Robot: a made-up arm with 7 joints.
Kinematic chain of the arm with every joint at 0, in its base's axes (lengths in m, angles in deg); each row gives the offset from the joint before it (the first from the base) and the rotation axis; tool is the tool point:
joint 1: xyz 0.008 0.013 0.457 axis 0 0.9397 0.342
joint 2: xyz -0.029 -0.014 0 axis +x
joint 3: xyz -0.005 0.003 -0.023 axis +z
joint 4: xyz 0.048 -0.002 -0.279 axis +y
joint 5: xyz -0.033 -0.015 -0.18 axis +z
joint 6: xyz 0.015 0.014 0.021 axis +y
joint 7: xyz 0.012 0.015 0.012 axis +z
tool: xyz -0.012 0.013 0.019
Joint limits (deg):
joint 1: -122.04..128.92
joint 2: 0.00..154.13
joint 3: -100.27..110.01
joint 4: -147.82..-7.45
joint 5: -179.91..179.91
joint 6: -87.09..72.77
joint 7: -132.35..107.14
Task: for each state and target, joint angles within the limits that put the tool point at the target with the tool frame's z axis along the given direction. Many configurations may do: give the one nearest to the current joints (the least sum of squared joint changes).
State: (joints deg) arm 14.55 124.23 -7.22 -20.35 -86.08 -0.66 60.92
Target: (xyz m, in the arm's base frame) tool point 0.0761 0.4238 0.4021 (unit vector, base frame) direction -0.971 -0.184 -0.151
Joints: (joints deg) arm -6.26 95.39 -27.27 -46.90 -131.49 39.17 69.66
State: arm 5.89 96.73 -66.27 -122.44 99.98 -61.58 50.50
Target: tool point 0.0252 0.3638 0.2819 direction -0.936 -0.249 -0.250
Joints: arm 2.63 94.19 -61.44 -92.79 105.63 -78.94 47.13
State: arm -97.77 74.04 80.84 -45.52 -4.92 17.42 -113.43
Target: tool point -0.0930 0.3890 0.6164 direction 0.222 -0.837 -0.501
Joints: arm -66.77 107.72 75.03 -22.17 -2.11 3.21 -116.45
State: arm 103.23 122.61 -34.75 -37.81 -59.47 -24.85 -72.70
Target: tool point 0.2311 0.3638 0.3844 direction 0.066 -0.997 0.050
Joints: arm 122.92 153.10 -19.40 -8.31 -42.85 -32.52 -40.75
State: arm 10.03 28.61 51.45 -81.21 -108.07 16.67 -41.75
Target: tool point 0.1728 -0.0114 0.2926 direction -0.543 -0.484 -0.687
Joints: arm -17.06 0.53 16.82 -127.46 -77.53 20.12 -45.97
